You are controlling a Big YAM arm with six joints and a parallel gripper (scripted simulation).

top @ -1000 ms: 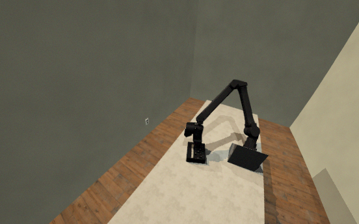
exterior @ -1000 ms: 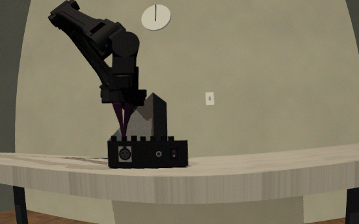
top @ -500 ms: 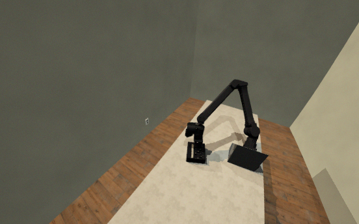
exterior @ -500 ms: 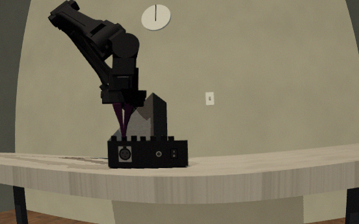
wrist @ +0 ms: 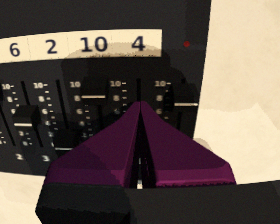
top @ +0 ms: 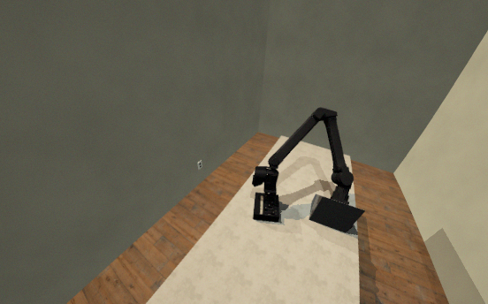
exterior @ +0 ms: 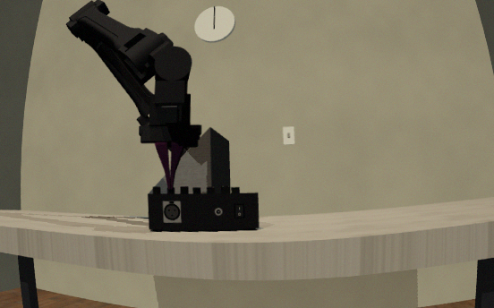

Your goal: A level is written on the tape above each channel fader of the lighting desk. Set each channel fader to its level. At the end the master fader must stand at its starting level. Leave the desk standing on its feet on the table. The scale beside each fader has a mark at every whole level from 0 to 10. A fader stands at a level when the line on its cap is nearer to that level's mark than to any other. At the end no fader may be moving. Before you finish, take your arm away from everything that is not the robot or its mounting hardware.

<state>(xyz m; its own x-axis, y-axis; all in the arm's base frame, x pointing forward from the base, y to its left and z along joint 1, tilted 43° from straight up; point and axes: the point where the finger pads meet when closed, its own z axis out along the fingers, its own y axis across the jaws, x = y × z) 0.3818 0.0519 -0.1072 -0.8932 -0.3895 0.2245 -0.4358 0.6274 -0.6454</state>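
Now: the channel 6 fader 10 mm behind my hand, 10 mm to the right of it and 10 mm below it. From my hand the other things lie so: master fader (20 mm ahead, 20 mm to the right, 10 mm below); channel 5 fader (30 mm to the left, 10 mm below); channel 4 fader (40 mm behind, 30 mm to the left, 10 mm below).
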